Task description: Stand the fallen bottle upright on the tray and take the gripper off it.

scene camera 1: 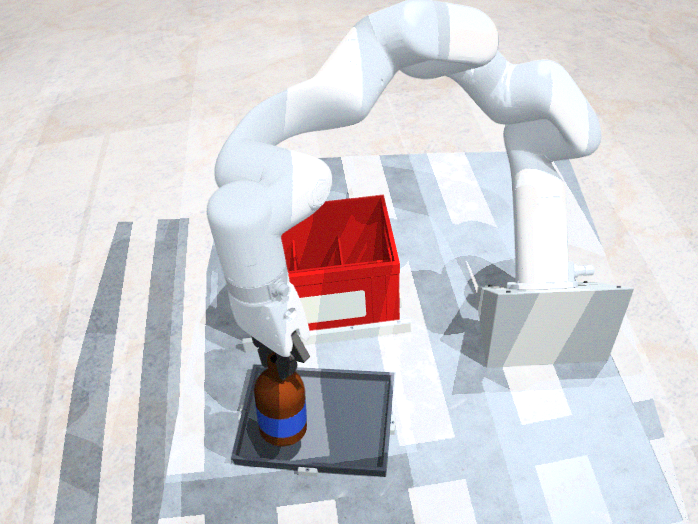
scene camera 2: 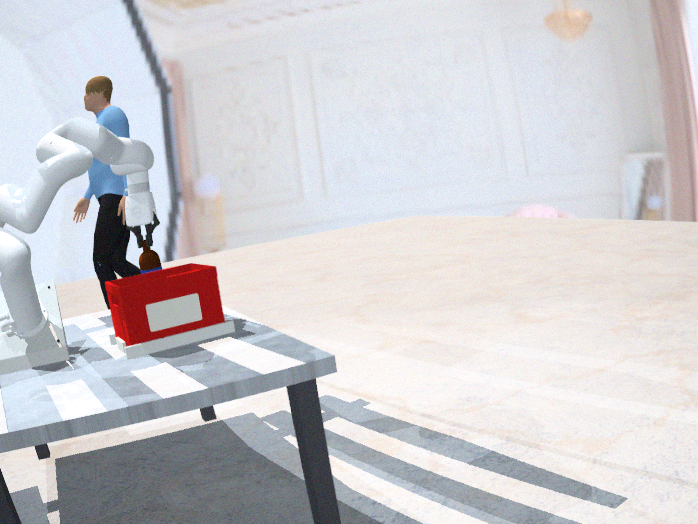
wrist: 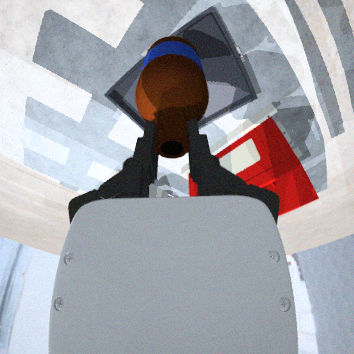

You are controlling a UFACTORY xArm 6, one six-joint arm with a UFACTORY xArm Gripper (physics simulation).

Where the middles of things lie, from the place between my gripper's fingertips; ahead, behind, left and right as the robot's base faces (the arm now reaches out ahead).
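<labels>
I find my gripper 1 cm short of the brown bottle [scene camera 1: 280,404] and 1 cm to the right of it, and the gripper is 6 cm above the bottle.
</labels>
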